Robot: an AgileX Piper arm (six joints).
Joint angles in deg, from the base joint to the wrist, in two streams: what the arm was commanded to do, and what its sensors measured. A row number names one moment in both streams.
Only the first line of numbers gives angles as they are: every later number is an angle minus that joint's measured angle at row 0.
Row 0, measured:
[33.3, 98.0, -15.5, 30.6, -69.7, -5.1]
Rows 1 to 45, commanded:
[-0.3, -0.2, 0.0, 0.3, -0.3, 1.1]
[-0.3, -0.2, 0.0, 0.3, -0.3, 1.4]
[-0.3, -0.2, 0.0, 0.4, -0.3, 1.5]
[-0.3, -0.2, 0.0, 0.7, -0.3, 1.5]
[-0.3, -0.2, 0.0, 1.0, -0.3, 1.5]
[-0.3, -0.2, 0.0, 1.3, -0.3, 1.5]
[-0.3, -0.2, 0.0, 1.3, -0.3, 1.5]
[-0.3, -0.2, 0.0, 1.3, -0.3, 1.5]
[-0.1, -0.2, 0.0, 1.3, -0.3, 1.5]
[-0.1, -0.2, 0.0, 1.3, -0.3, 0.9]
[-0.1, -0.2, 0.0, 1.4, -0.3, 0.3]
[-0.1, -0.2, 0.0, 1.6, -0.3, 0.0]
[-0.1, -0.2, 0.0, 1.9, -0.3, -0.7]
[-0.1, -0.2, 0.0, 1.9, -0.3, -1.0]
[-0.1, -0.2, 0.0, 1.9, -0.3, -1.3]
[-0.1, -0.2, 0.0, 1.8, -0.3, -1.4]
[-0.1, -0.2, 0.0, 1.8, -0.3, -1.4]
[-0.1, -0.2, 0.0, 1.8, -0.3, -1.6]
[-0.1, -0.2, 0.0, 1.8, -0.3, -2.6]
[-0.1, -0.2, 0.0, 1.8, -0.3, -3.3]
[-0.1, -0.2, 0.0, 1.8, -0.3, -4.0]
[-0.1, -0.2, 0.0, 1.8, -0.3, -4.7]
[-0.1, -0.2, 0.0, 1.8, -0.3, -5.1]
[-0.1, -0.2, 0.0, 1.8, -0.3, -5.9]
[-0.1, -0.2, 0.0, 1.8, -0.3, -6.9]
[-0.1, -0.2, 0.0, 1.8, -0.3, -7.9]
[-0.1, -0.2, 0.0, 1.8, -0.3, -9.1]
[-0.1, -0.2, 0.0, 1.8, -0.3, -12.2]
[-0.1, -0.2, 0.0, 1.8, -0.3, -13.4]
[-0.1, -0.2, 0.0, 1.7, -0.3, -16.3]
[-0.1, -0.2, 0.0, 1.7, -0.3, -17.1]
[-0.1, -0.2, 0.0, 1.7, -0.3, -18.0]
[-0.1, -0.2, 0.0, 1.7, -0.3, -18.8]
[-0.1, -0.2, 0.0, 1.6, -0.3, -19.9]
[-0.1, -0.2, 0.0, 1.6, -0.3, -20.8]
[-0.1, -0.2, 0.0, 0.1, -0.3, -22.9]
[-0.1, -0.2, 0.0, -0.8, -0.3, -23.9]
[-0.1, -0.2, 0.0, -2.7, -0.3, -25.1]
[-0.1, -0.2, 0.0, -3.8, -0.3, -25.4]
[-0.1, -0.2, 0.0, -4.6, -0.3, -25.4]
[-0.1, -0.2, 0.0, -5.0, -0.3, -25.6]
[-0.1, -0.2, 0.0, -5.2, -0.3, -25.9]
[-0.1, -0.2, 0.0, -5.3, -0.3, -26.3]
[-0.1, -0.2, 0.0, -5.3, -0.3, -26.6]
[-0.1, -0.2, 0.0, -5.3, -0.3, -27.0]
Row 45, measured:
[0.0, 0.0, 0.0, -4.8, -0.3, -25.8]
